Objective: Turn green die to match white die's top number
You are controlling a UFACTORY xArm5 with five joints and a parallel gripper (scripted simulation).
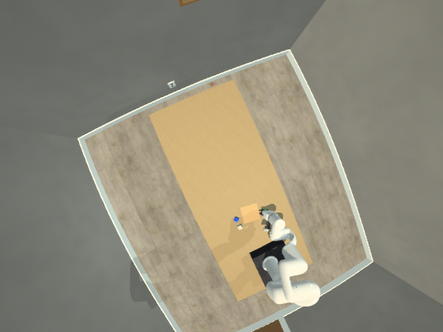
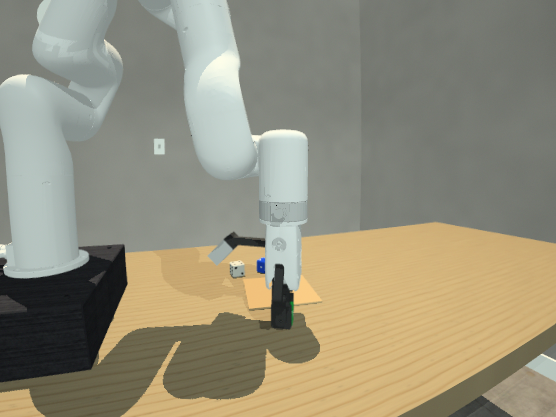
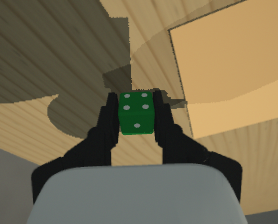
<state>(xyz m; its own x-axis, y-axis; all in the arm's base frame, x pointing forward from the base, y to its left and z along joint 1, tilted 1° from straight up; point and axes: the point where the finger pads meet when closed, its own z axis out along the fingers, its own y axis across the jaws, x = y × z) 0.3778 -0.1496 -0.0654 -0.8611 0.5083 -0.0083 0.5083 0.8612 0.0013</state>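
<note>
Now: the green die 10 mm below my hand. From my hand the other things lie so: blue die (50 mm ahead, 230 mm to the left, 10 mm below); tan mat (40 mm ahead, 110 mm to the left, 20 mm below); white die (20 mm behind, 240 mm to the left, 10 mm below).
</note>
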